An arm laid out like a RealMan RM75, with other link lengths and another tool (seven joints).
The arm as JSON. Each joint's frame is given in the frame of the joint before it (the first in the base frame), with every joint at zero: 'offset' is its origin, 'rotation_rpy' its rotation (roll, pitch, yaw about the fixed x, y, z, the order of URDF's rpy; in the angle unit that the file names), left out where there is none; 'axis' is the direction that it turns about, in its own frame. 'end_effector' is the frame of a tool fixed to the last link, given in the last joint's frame.
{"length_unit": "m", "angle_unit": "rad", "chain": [
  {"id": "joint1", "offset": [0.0, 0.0, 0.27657], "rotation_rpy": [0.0, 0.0, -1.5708], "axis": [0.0, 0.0, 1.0]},
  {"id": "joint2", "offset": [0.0, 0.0, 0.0], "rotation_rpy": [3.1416, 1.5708, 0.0], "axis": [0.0, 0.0, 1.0]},
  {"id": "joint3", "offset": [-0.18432, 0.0, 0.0], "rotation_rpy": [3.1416, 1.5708, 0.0], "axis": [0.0, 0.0, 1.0]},
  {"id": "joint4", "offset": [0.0, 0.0, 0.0], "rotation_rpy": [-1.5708, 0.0, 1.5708], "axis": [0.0, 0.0, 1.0]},
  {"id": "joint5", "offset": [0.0, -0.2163, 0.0], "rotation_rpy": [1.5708, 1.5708, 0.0], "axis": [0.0, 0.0, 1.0]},
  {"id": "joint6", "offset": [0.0, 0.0, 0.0], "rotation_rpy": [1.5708, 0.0, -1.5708], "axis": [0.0, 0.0, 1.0]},
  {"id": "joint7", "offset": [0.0, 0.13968, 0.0], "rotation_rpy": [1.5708, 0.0, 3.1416], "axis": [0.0, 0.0, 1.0]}
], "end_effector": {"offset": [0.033, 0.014, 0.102], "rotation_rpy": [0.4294, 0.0, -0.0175]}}
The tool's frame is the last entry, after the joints.
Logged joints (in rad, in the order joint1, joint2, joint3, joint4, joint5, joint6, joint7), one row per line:
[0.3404 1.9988 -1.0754 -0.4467 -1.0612 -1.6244 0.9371]
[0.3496 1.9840 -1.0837 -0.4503 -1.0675 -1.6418 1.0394]
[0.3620 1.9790 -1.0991 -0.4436 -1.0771 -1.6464 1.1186]
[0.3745 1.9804 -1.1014 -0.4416 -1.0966 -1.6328 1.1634]
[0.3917 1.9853 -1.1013 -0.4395 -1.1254 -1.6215 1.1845]
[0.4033 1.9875 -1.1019 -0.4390 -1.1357 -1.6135 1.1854]
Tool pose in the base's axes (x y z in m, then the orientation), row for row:
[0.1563 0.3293 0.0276 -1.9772 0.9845 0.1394]
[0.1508 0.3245 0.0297 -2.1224 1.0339 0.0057]
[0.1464 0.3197 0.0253 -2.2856 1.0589 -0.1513]
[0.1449 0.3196 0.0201 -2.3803 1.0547 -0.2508]
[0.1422 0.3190 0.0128 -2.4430 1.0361 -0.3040]
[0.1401 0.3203 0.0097 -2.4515 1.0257 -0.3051]
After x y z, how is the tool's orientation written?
As angles about the fixed x, y, z axes (roll, pitch, yaw), in radians.
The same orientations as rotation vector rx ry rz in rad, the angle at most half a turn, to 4 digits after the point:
[-1.8554 0.5129 1.0543]
[-1.9013 0.5981 1.0830]
[-1.9480 0.6815 1.0947]
[-1.9757 0.7310 1.0827]
[-2.0098 0.7489 1.0673]
[-2.0229 0.7436 1.0603]

